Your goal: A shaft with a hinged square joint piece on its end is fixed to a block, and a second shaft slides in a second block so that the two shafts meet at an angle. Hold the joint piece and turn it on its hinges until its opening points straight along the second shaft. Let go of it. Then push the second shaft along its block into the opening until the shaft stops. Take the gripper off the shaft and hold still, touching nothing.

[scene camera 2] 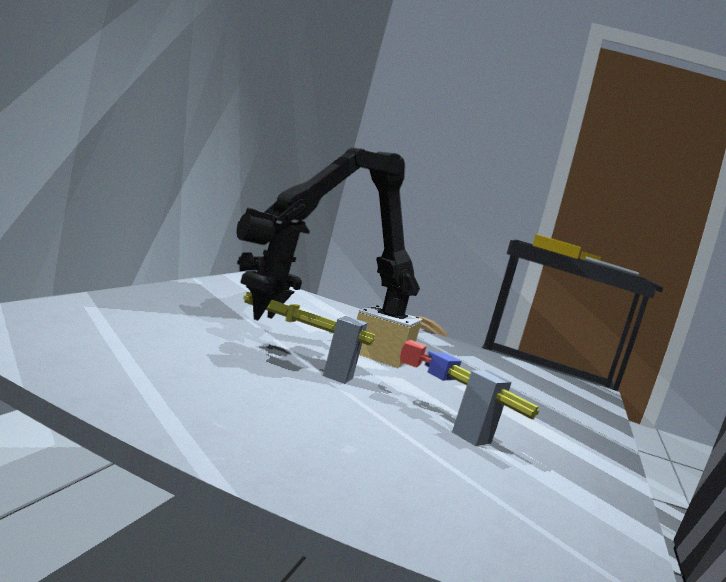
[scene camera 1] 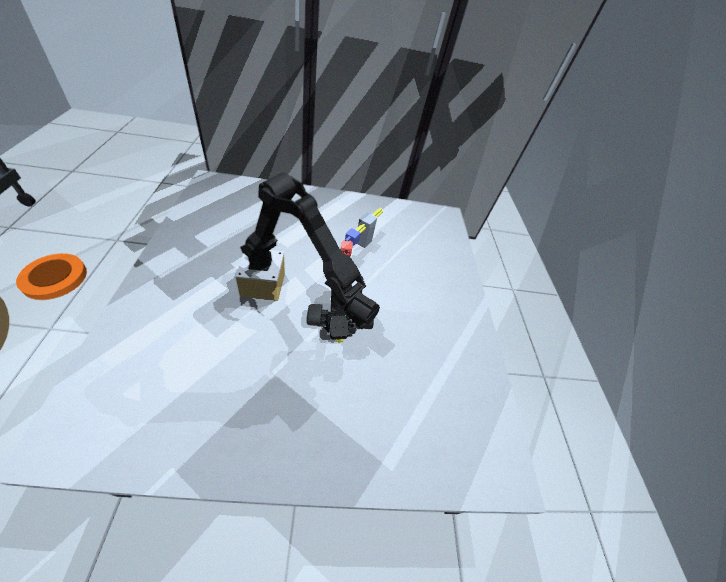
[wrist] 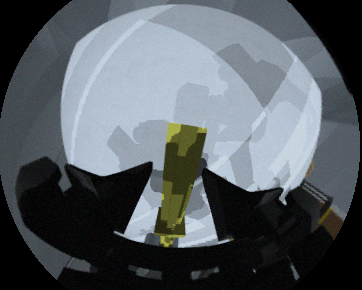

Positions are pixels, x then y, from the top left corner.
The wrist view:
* my gripper: 177,168
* sliding shaft: 184,144
